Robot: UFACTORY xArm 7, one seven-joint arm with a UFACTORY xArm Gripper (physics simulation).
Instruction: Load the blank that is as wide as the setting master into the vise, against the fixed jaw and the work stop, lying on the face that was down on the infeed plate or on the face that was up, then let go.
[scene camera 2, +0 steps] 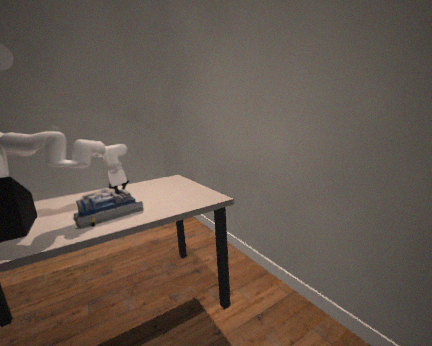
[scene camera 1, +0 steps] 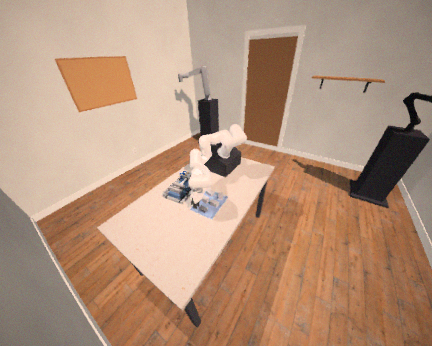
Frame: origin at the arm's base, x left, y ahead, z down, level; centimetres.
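Where they show: gripper, fingertip midpoint: (scene camera 1: 196, 206); arm's base, link origin: (scene camera 1: 223, 153).
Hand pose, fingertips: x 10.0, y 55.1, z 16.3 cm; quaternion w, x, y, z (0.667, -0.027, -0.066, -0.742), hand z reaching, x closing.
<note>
Each offset is from my fingertips to the centre of the thing. "pt": to the spot under its first point. Level surfaces: height alone.
My gripper (scene camera 1: 195, 203) (scene camera 2: 119, 189) points down at the edge of the light blue plate @(dx +5.4, dy -9.7, dz +1.5 cm) (scene camera 1: 212, 214), on the side toward the vise. Its dark fingers are partly open, a little apart, with nothing between them. Several small grey pieces @(dx +1.0, dy -9.3, dz -0.7 cm) (scene camera 1: 205, 202) stand on the plate; which are blanks and which is the setting master is too small to tell. The blue and grey vise assembly @(dx -23.3, dy -10.6, dz -3.1 cm) (scene camera 1: 176, 194) (scene camera 2: 106, 203) stands beside the plate, left of the gripper in the scene camera 1 view. Its jaws and work stop cannot be told apart. In the scene camera 2 view the assembly hides the plate.
The pale table @(dz +1.9 cm) (scene camera 1: 165, 240) (scene camera 2: 190, 192) carries both fixtures. The arm's black base (scene camera 1: 225, 162) (scene camera 2: 15, 210) stands at the table's far end in the scene camera 1 view. A long grey bar @(pt dx -33.0, dy -9.9, dz -0.2 cm) (scene camera 2: 112, 215) runs along the vise assembly's near side in the scene camera 2 view.
</note>
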